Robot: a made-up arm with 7 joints.
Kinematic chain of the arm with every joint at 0, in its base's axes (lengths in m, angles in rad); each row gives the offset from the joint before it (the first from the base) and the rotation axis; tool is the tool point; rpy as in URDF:
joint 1: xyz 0 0 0.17 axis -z
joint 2: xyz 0 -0.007 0.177 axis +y
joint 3: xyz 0 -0.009 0.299 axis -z
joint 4: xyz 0 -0.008 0.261 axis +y
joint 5: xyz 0 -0.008 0.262 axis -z
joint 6: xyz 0 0 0.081 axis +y
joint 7: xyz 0 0 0.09 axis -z
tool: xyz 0 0 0 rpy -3.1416 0 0
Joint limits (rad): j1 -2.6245..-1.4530 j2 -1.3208..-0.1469 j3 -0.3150..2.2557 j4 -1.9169..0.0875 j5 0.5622..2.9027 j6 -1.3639..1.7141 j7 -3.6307..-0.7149
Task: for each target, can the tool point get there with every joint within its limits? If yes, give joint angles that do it. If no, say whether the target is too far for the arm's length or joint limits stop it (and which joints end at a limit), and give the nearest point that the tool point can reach.
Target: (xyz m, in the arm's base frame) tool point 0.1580 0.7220 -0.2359
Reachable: no: joint limits stop it (at a limit: joint 1, joint 2, joint 3, joint 4) | nearest point 0.4725 -0.0588 0.1286 | short by 0.917 m
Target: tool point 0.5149 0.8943 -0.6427
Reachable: no: too far | nearest point 0.5042 -0.0646 0.1088 | short by 1.218 m
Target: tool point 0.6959 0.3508 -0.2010
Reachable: no: joint limits stop it (at a limit: joint 1, joint 2, joint 3) | nearest point 0.5341 -0.0683 0.1125 | short by 0.548 m
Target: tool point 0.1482 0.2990 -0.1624
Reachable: no: joint limits stop it (at a limit: joint 1, joint 2, joint 3, joint 4) | nearest point 0.4542 -0.0752 0.1190 | short by 0.559 m
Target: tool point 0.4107 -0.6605 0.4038
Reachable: yes | joints -2.2229 -0.9859 0.1378 -1.1831 0.9413 -0.8225 -2.2990
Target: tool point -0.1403 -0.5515 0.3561
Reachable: yes | joints -1.8662 -1.1734 1.2990 -1.7384 2.1481 1.3725 -3.1083
